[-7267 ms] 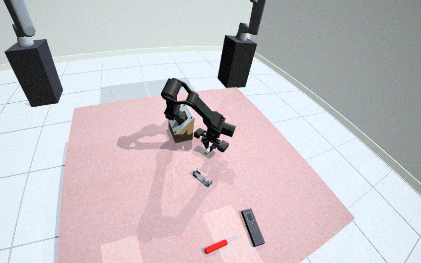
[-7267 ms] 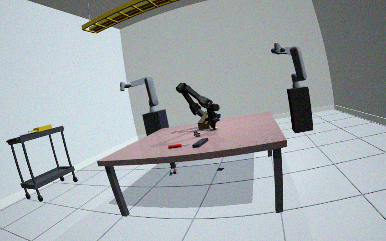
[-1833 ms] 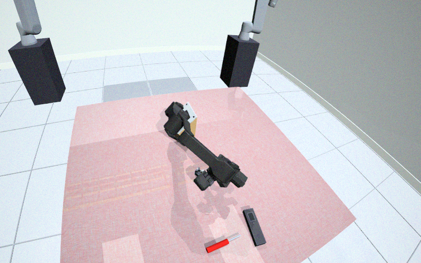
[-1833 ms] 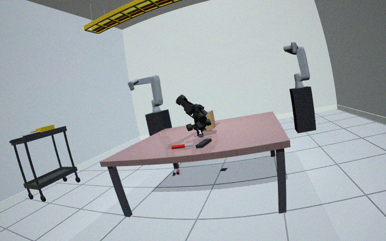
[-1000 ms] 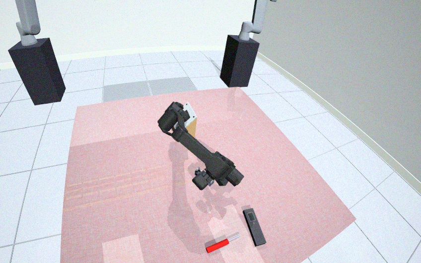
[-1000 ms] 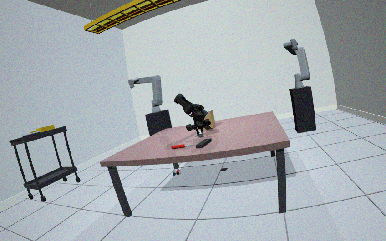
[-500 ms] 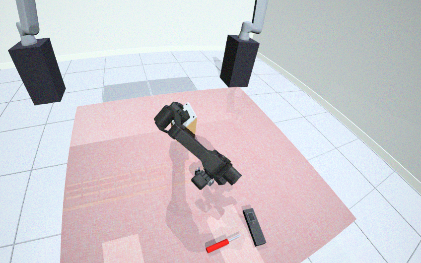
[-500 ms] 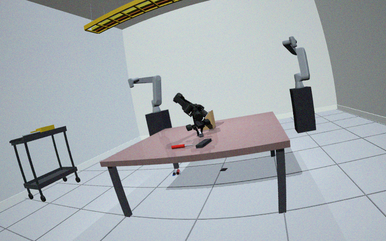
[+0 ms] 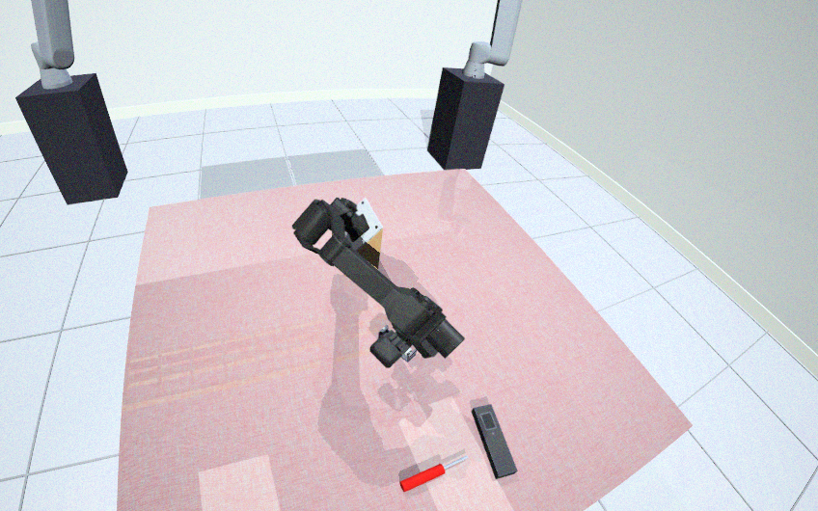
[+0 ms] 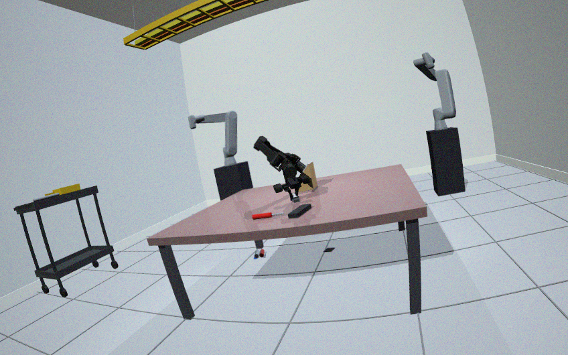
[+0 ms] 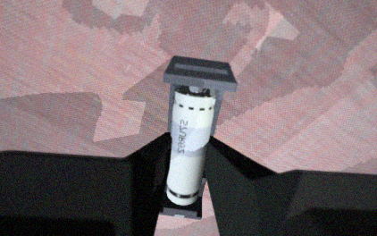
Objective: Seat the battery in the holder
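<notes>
The white battery lies 1 cm above my gripper tip. Also, from my gripper tip: black remote-like block 30 cm ahead, 11 cm to the left; red-handled screwdriver 31 cm ahead, 3 cm to the right.
</notes>
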